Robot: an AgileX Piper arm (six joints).
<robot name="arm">
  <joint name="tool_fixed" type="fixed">
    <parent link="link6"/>
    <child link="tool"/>
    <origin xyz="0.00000 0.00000 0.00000"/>
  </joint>
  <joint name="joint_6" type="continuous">
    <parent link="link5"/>
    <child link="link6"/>
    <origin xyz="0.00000 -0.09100 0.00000" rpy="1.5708 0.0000 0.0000"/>
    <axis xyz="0 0 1"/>
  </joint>
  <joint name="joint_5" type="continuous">
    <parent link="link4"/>
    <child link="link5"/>
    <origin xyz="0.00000 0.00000 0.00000" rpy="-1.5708 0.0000 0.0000"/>
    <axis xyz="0 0 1"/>
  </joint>
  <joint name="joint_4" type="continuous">
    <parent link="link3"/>
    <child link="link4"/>
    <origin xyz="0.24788 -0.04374 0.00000" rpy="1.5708 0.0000 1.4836"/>
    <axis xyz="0 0 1"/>
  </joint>
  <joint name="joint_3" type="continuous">
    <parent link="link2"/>
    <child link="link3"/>
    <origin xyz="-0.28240 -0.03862 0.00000"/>
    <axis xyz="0 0 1"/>
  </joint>
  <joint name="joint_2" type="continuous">
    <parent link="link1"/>
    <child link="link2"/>
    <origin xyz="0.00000 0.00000 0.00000" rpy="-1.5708 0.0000 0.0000"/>
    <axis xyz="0 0 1"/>
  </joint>
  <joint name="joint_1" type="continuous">
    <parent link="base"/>
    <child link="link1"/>
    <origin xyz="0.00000 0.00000 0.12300"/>
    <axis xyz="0 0 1"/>
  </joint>
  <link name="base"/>
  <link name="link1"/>
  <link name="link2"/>
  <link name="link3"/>
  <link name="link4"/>
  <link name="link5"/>
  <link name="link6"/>
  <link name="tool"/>
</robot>
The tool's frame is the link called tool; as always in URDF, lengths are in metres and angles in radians. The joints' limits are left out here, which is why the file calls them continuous.
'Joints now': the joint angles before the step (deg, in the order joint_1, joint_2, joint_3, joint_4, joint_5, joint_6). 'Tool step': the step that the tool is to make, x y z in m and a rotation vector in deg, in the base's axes. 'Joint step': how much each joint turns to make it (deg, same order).
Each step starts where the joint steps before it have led.
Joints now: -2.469 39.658 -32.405 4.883 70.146 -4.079
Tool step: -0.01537 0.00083 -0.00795 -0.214 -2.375 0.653
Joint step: 0.001 -5.208 3.106 0.119 -0.223 -0.714
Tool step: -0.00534 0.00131 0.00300 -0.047 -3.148 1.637
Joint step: -0.001 -2.641 0.102 0.744 -0.452 -1.798
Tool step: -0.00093 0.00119 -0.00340 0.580 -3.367 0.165
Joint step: 0.000 -1.795 1.508 0.918 -3.020 -0.499
